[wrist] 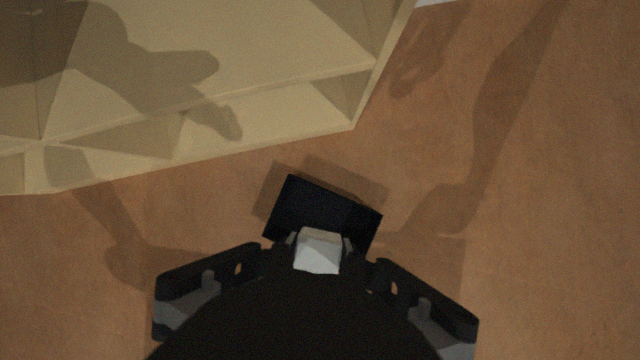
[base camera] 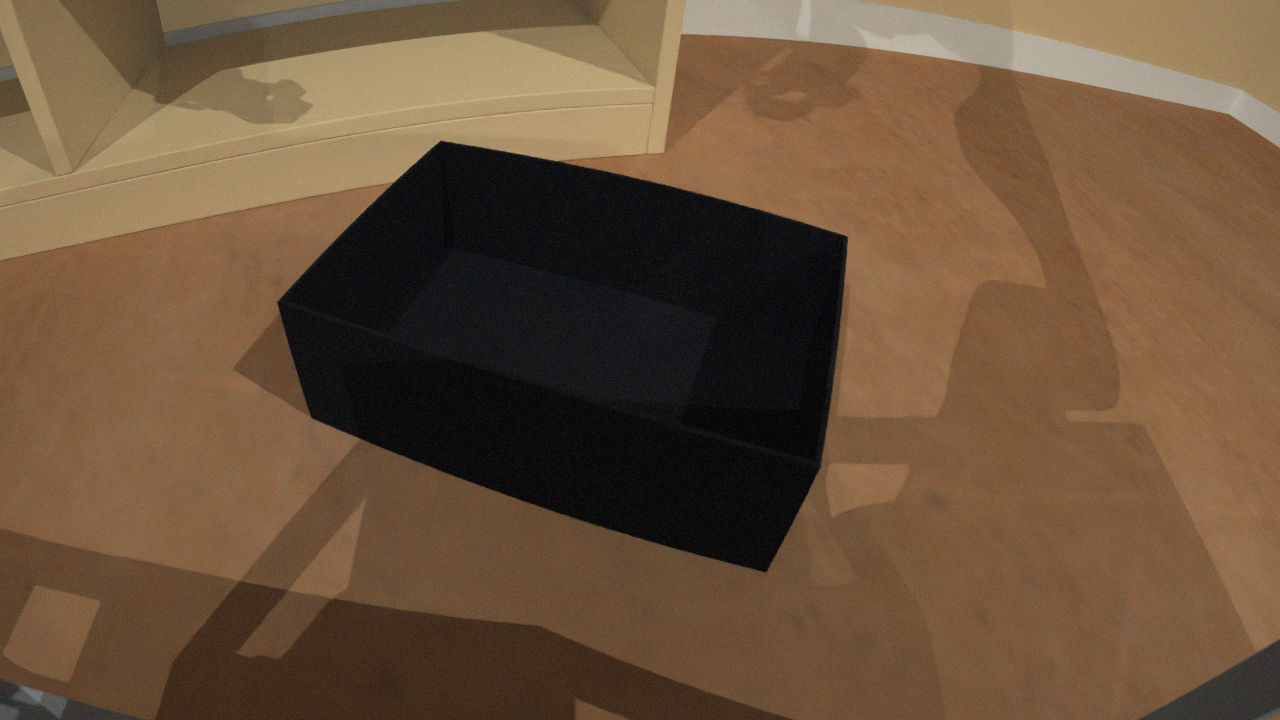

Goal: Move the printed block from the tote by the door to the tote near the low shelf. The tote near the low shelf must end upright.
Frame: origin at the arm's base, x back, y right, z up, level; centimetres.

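Seen in the pictures: gripper, fingertip midpoint: (wrist: 318,244).
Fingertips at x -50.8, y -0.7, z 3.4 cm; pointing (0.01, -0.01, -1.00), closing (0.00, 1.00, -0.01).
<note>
Offsets run from my fingertips to a thing's top centre. Level surfaces: height alone.
A black open-topped tote @(dx +6.6, dy +0.1, dz -33.0 cm) (base camera: 554,456) (wrist: 310,200) stands upright on the floor near the low shelf. The part of its inside that shows in the base view holds no block. My gripper (wrist: 318,244) is shut on the printed block @(dx +0.3, dy +0.0, dz +2.1 cm) (wrist: 317,252), a pale grey-white piece between the fingertips. In the wrist view the block and fingertips overlap the near edge of the tote, and the dark gripper body hides part of it. The gripper does not show in the base view. The tote by the door does not show in either view.
The low shelf (base camera: 537,134) (wrist: 280,107), pale wood, stands behind and to the left of the tote, its front edge close to the tote's far left corner. A white baseboard (base camera: 1074,71) runs along the wall at the back right. Arm shadows lie across the brown floor @(dz -43.0 cm) (base camera: 116,376).
</note>
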